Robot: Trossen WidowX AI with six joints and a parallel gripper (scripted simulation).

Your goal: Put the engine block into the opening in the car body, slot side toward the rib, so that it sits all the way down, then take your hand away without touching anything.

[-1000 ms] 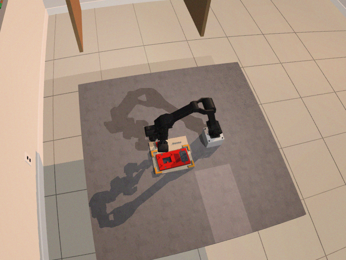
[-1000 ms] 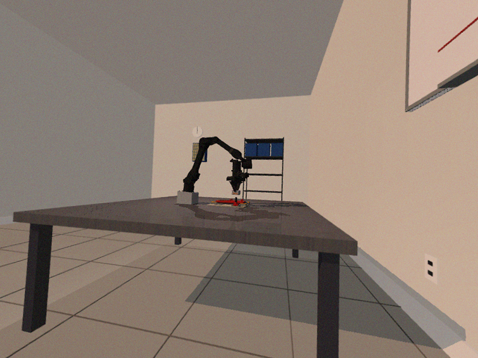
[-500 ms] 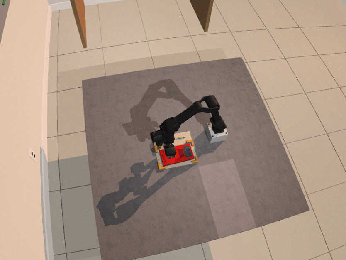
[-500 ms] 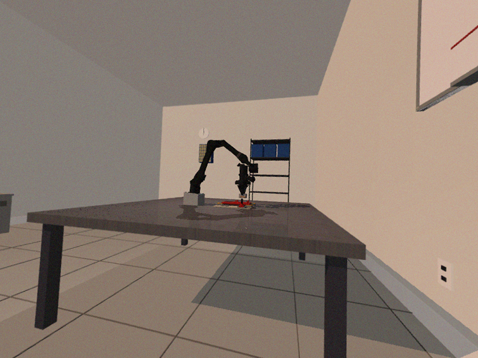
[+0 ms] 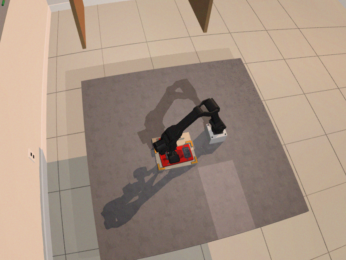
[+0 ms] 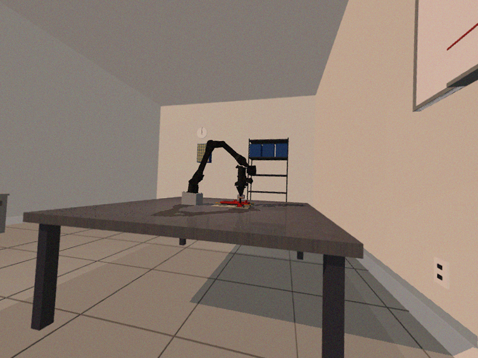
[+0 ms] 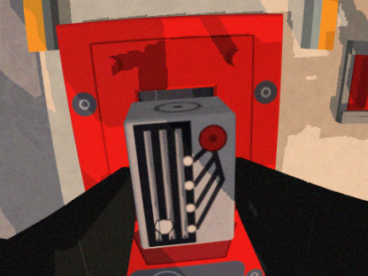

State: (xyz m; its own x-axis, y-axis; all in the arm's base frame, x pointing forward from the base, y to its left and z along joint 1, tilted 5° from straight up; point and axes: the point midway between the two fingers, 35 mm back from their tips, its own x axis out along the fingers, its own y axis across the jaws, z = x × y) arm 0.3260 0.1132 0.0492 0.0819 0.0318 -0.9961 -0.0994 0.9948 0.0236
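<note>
Now: gripper tip 1 cm above the engine block. The rest, counted from my gripper tip: black stick 3 cm ahead, 13 cm to the right, 3 cm below.
</note>
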